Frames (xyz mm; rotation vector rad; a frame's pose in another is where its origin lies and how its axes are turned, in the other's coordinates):
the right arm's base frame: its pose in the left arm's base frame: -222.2 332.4 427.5 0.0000 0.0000 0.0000
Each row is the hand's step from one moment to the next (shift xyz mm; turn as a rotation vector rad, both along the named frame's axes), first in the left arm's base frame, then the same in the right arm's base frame.
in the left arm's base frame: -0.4 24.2 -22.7 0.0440 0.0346 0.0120
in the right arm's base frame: -0.4 24.2 -22.7 0.0440 0.0346 0.0120
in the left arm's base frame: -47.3 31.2 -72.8 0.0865 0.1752 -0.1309
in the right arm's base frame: -47.3 31.2 -72.8 0.0865 0.1752 -0.1309
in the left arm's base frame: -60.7 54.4 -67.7 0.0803 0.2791 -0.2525
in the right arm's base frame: -60.7 54.4 -67.7 0.0803 0.2791 -0.2525
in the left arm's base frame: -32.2 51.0 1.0 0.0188 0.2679 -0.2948
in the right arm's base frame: -32.2 51.0 1.0 0.0188 0.2679 -0.2948
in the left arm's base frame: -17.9 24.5 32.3 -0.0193 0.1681 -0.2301
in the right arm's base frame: -17.9 24.5 32.3 -0.0193 0.1681 -0.2301
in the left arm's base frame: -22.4 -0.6 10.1 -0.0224 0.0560 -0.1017
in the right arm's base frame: -22.4 -0.6 10.1 -0.0224 0.0560 -0.1017
